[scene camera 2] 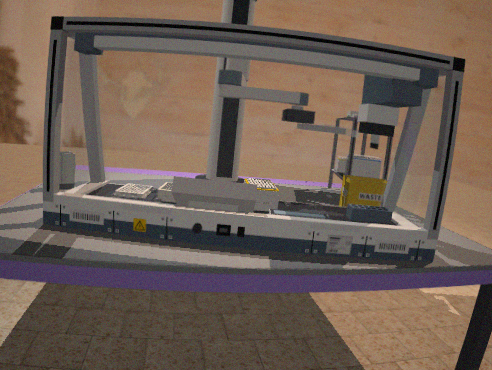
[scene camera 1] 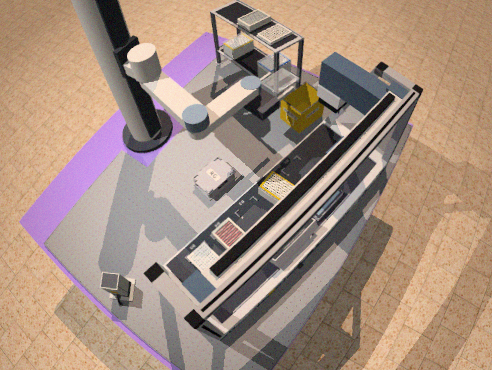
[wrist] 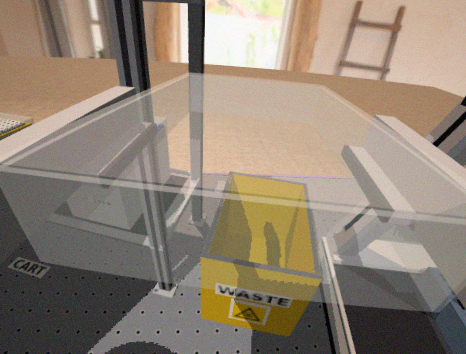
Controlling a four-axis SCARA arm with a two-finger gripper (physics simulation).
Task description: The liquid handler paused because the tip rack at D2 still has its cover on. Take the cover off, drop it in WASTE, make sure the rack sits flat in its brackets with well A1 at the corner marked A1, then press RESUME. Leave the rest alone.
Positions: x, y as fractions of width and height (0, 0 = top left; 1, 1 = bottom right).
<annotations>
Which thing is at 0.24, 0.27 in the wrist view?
The gripper.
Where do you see a yellow WASTE bin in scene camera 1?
0.61, 0.29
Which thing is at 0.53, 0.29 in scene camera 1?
The gripper.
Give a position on a grey block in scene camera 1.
0.41, 0.49
</annotations>
